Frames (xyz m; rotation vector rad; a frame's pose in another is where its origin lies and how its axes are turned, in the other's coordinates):
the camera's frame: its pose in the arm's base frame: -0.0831 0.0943 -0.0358 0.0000 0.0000 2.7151
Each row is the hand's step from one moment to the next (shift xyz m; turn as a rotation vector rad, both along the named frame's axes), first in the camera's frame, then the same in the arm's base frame.
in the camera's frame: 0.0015 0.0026 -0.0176 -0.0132 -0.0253 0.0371
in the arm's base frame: -0.0024 -0.0017 -0.0176 0.0225 0.0176 0.0371
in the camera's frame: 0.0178 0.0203 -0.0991 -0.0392 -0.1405 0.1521
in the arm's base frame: -0.0246 -0.0111 -0.0991 0.0938 0.1117 0.1521
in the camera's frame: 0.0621 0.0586 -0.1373 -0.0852 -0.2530 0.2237
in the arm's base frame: -0.0808 -0.0277 -0.1373 0.1822 0.1951 0.2237
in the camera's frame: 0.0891 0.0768 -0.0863 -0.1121 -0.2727 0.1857
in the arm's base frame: -0.1129 -0.0331 -0.0863 0.2149 0.2019 0.1857
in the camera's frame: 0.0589 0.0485 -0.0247 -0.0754 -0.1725 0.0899
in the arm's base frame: -0.0737 -0.0198 -0.0247 0.1400 0.1259 0.0899
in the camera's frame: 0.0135 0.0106 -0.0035 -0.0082 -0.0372 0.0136
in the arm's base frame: -0.0167 -0.0041 -0.0035 0.0229 0.0305 0.0136
